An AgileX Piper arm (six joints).
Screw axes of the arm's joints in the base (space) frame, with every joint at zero. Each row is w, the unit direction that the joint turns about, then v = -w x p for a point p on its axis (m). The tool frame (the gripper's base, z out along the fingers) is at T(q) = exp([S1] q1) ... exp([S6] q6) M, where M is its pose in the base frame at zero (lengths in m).
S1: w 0 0 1 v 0 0 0
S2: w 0 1 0 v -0.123 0 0
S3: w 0 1 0 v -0.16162 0 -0.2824
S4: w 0.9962 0 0.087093 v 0 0.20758 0
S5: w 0 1 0 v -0.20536 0 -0.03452
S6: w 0.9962 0 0.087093 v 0 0.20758 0
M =
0.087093 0 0.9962 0.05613
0 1 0 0
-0.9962 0 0.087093 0.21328
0 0 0 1
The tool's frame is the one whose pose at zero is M.
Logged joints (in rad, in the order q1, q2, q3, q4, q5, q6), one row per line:
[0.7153 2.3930 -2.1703 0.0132 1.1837 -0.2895]
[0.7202 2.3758 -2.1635 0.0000 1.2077 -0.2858]
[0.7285 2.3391 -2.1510 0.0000 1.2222 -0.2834]
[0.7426 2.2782 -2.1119 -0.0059 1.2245 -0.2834]
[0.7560 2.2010 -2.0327 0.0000 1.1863 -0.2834]
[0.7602 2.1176 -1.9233 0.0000 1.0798 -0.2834]
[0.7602 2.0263 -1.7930 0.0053 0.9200 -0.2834]
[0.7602 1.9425 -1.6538 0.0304 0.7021 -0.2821]
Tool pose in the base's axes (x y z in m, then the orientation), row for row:
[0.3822 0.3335 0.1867 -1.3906 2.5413 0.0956]
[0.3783 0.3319 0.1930 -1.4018 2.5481 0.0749]
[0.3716 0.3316 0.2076 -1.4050 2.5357 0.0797]
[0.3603 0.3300 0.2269 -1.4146 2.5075 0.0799]
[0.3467 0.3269 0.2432 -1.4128 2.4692 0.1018]
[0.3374 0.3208 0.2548 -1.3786 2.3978 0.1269]
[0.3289 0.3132 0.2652 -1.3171 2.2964 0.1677]
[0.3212 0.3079 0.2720 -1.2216 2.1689 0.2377]
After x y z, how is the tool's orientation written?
As a rotation vector, in radians.
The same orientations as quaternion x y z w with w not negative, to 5 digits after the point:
[-0.47623 0.87030 0.03274 0.12126]
[-0.47860 0.86997 0.02557 0.11593]
[-0.48095 0.86800 0.02728 0.12049]
[-0.48697 0.86320 0.02751 0.13037]
[-0.49092 0.85799 0.03537 0.14695]
[-0.48928 0.85101 0.04504 0.18533]
[-0.48176 0.83997 0.06134 0.24206]
[-0.46365 0.82319 0.09022 0.31504]

